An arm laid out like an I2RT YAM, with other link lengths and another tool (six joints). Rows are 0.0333 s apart.
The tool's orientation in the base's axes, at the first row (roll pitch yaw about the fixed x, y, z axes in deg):
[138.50 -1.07 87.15]
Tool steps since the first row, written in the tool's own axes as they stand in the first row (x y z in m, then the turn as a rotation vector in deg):
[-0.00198 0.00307 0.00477 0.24 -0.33 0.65]
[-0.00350 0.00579 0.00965 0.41 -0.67 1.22]
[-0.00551 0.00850 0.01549 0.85 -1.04 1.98]
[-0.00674 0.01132 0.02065 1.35 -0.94 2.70]
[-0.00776 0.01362 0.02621 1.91 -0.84 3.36]
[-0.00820 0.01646 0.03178 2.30 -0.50 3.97]
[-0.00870 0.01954 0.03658 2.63 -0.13 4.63]
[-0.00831 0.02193 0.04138 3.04 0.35 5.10]
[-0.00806 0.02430 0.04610 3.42 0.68 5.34]
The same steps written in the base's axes. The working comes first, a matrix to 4 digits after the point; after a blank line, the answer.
The tool's axes in the first row as the columns of a matrix, in the base's axes (used below as rounded here):
[0.0497 0.7474 0.6625]
[0.9986 -0.0496 -0.0190]
[0.0187 0.6625 -0.7488]

[0.00536 -0.00222 -0.00157 0.20 0.24 -0.70]
[0.01055 -0.00397 -0.00346 0.33 0.42 -1.35]
[0.01634 -0.00622 -0.00607 0.58 0.86 -2.16]
[0.02181 -0.00768 -0.00809 1.15 1.34 -2.62]
[0.02716 -0.00892 -0.01075 1.69 1.89 -3.04]
[0.03295 -0.00961 -0.01305 2.37 2.25 -3.26]
[0.03841 -0.01035 -0.01461 3.10 2.54 -3.50]
[0.04339 -0.01017 -0.01661 3.79 2.92 -3.53]
[0.04830 -0.01013 -0.01857 4.22 3.28 -3.48]

